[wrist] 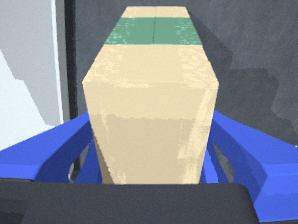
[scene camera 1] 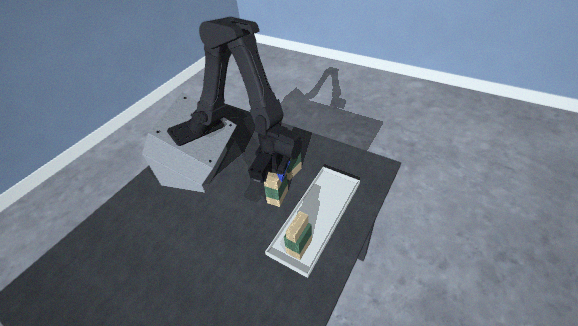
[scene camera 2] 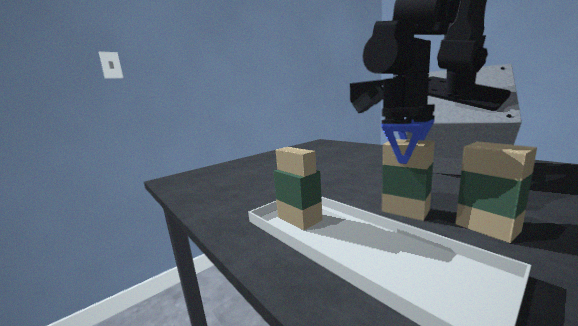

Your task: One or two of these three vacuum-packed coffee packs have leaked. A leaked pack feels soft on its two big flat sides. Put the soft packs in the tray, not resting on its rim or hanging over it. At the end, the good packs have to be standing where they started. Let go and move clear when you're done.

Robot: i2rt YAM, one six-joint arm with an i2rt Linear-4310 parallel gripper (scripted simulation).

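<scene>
White tray visible. My gripper visible, in the wrist view too.
</scene>
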